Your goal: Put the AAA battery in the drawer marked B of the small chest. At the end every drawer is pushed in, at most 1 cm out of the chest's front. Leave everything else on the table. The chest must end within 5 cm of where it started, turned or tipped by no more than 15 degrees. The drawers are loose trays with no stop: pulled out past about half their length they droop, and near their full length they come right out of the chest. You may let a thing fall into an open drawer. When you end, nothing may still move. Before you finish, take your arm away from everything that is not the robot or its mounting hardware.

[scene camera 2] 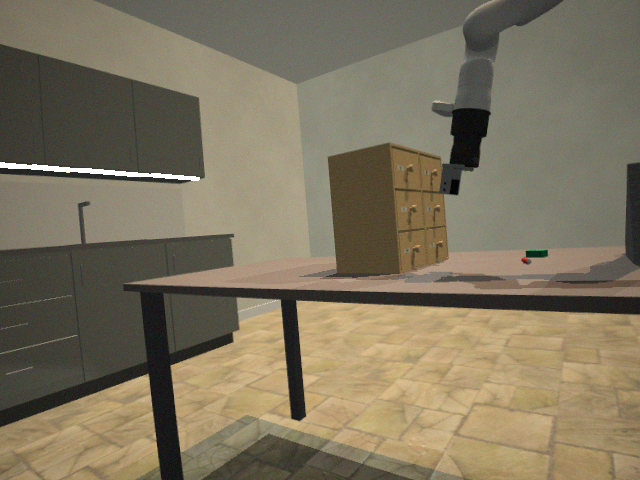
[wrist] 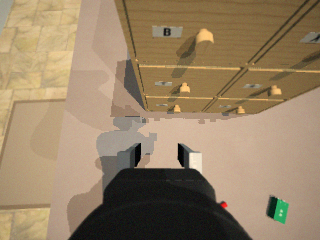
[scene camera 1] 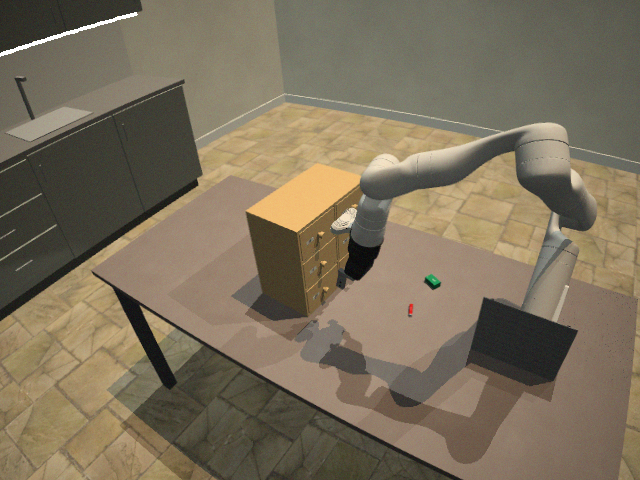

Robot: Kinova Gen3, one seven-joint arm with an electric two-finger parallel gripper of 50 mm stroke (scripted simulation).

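Observation:
My gripper is visible in scene camera 2 (scene camera 2: 448, 194), in scene camera 1 (scene camera 1: 346, 280) and in the wrist view (wrist: 159, 151).

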